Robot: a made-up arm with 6 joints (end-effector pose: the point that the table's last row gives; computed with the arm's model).
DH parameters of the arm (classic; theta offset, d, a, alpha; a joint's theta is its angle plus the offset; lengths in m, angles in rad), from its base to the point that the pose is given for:
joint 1: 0 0.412 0 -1.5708
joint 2: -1.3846 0 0.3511 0
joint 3: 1.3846 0 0.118 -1.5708
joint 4: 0 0.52 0 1.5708
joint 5: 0 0 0.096 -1.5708
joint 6: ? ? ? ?
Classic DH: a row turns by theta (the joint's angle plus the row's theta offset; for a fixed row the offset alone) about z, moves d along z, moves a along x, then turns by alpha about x.
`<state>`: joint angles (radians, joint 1 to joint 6).
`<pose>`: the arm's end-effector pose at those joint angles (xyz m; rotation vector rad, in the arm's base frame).
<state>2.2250 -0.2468 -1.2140 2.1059 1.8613 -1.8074</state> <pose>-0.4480 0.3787 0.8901 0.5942 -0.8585 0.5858</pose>
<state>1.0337 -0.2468 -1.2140 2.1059 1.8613 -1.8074</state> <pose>0.1858 0.5564 0.8901 0.0102 -1.0393 -0.4977</pose>
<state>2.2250 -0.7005 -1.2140 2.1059 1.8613 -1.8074</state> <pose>-0.2852 0.1664 1.0929 0.9780 -0.7048 0.3381</pose>
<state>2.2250 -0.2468 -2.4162 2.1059 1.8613 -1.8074</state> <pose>-0.1441 -0.0175 1.3629 1.5541 -0.3853 -0.1121</pose>
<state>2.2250 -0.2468 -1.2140 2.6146 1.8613 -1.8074</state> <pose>-0.4102 0.4148 0.9413 0.3861 -0.3950 0.5120</pose>
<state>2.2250 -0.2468 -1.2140 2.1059 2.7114 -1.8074</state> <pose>-0.3654 0.2806 0.9008 1.2559 -0.3991 0.9884</pose>
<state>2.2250 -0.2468 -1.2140 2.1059 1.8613 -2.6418</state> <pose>-0.4480 0.3787 0.8901 0.8781 -0.5361 -0.1732</pose>
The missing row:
joint 6: 0 0.123 0 0
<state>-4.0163 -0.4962 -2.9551 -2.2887 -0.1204 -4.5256</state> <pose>0.1561 -0.3161 1.3330 0.1392 0.2303 -1.4121</pose>
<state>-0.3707 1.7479 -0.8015 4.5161 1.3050 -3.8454</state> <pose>-0.1408 -0.0436 -0.2003 1.8728 -0.3373 -0.4111</pose>
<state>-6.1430 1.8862 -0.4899 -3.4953 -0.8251 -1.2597</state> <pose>-0.2121 -0.0843 0.1781 0.9074 -0.4985 -1.1276</pose>
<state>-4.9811 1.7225 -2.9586 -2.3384 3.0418 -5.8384</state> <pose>0.2816 0.7306 0.3440 0.9369 -0.7693 0.8744</pose>
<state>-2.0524 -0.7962 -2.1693 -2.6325 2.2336 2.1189</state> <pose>0.0995 0.3546 1.2563 -2.0286 0.4932 0.2584</pose>
